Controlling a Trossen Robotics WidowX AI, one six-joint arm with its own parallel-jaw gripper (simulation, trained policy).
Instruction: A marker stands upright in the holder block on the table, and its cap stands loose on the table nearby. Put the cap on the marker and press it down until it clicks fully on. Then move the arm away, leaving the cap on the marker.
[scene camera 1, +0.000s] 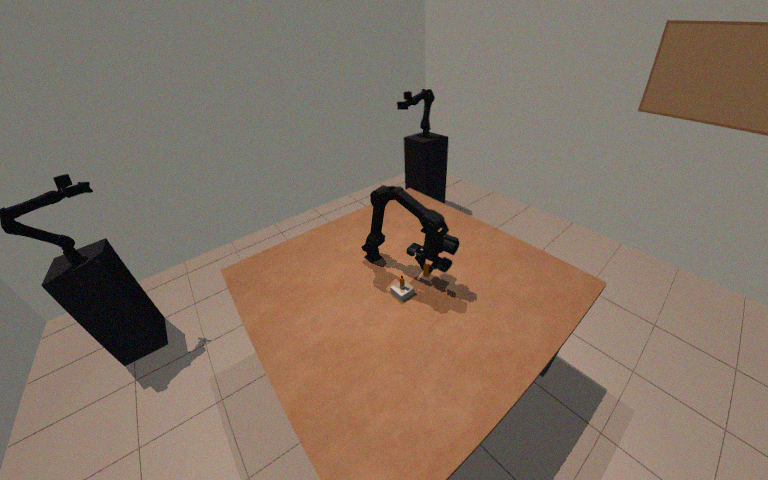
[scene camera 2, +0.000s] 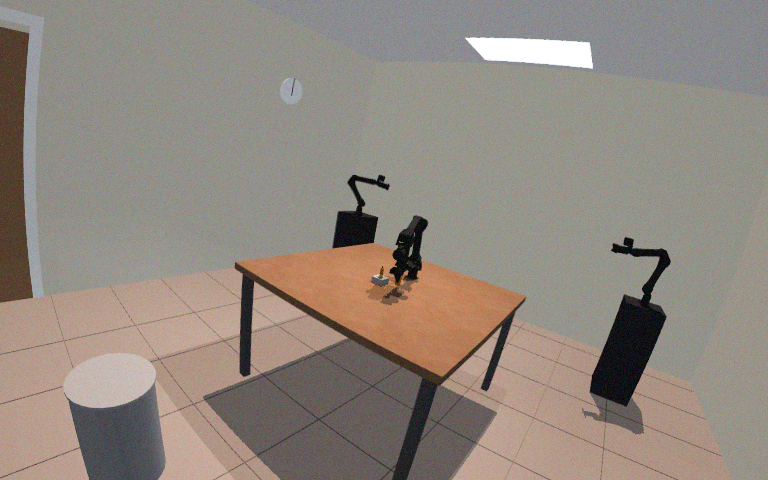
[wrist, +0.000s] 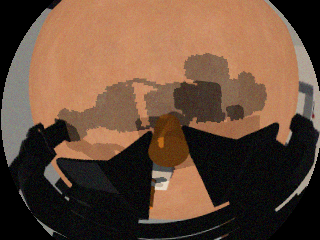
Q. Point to my gripper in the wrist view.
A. At 167, 132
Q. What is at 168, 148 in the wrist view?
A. An orange cap.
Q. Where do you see my gripper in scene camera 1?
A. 426, 271
